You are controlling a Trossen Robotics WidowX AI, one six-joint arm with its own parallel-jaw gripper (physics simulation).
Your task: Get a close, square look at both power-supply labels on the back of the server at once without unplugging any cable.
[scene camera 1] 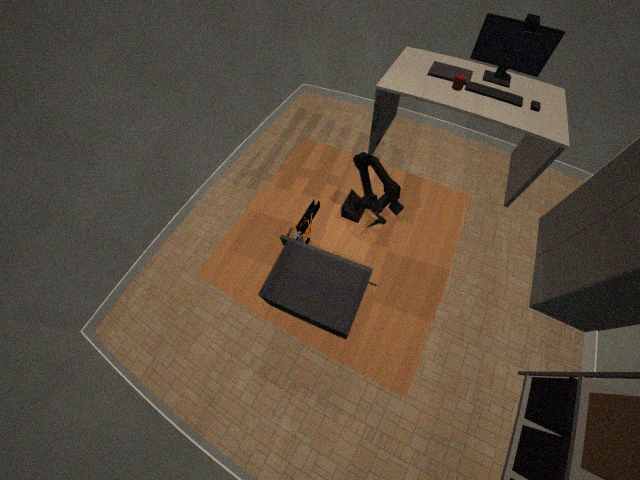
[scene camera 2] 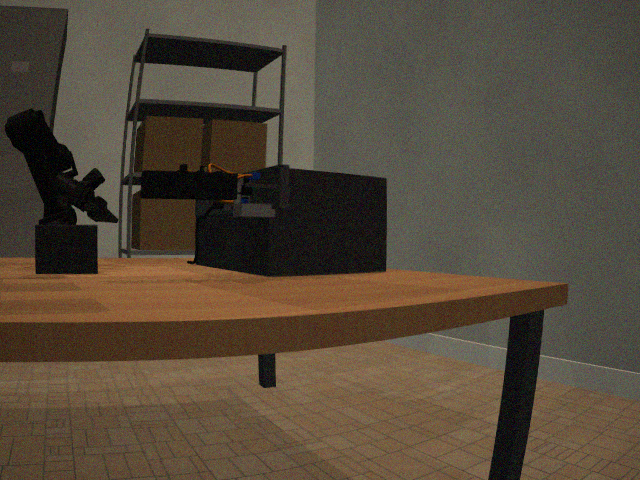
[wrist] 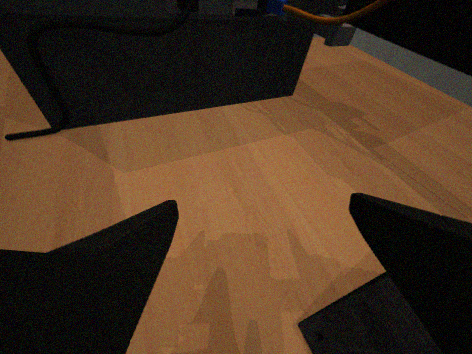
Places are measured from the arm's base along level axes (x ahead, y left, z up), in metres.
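Where they show: gripper, fingertip midpoint: (scene camera 1: 361, 221) (scene camera 2: 113, 217) (wrist: 261, 204); arm's base, link origin: (scene camera 1: 357, 203) (scene camera 2: 57, 248).
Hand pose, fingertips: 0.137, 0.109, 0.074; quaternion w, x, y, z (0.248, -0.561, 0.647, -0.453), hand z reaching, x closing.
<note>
Things, the pixels of their top centre, and the offset from my fingertips, as dx, dy, dz. "spot": a spot on its surface instead.
- black cable, surface spot: (wrist: 30, 134) spot: +0.233, +0.225, -0.119
- blue plug, surface spot: (wrist: 275, 6) spot: +0.300, -0.119, +0.031
- grey bracket, surface spot: (scene camera 2: 254, 209) spot: +0.305, -0.246, +0.009
The dark server (scene camera 1: 315, 286) (scene camera 2: 330, 222) (wrist: 175, 70) stands on the wooden table (scene camera 1: 413, 330) (scene camera 2: 310, 330). In the wrist view, the lower part of its back fills the top left, cut off by the frame edge; neither power-supply label shows there. A black cable (wrist: 30, 134) hangs down the back to the table. Orange cables (scene camera 1: 311, 223) (scene camera 2: 222, 168) (wrist: 330, 20) and a blue plug (scene camera 2: 253, 176) (wrist: 275, 6) are at the other side of the back. My gripper (scene camera 1: 375, 224) (scene camera 2: 111, 220) (wrist: 261, 204) is open and empty, apart from the server, tilted down towards the table.
A black cable arm (scene camera 1: 308, 215) (scene camera 2: 186, 184) juts out behind the server, above the table. A grey bracket (scene camera 2: 254, 209) (wrist: 340, 36) is beside the blue plug. The robot's base block (scene camera 1: 353, 206) (scene camera 2: 66, 249) stands close to the gripper. A desk (scene camera 1: 413, 67) and shelf rack (scene camera 2: 283, 103) stand beyond the table.
</note>
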